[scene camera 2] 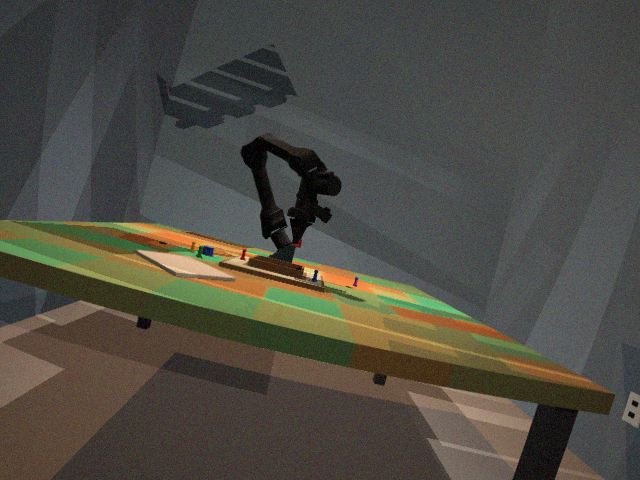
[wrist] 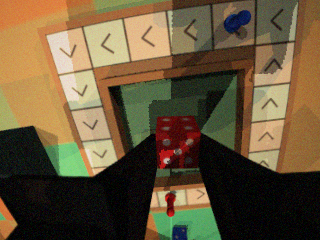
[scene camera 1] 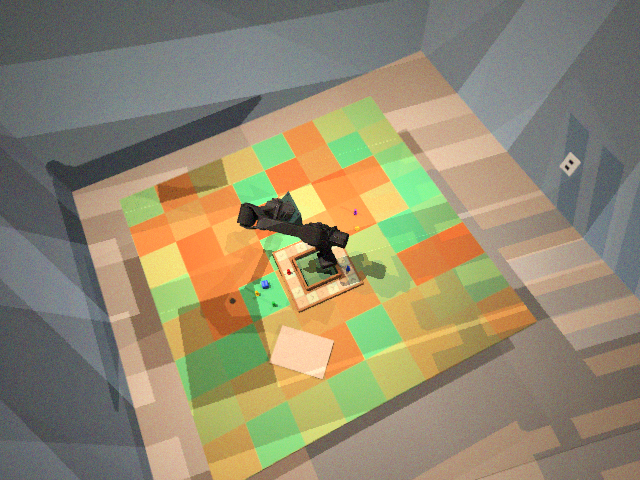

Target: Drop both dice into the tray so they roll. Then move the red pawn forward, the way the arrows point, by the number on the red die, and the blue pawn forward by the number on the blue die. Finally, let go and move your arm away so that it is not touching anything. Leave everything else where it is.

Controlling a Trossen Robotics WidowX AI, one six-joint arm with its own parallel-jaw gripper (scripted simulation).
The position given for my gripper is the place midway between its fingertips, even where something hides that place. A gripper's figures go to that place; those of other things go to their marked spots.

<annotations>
My gripper (scene camera 2: 296,243) is 116 cm from the lens. A white sheet (scene camera 2: 181,266): 86 cm from the lens.
</annotations>
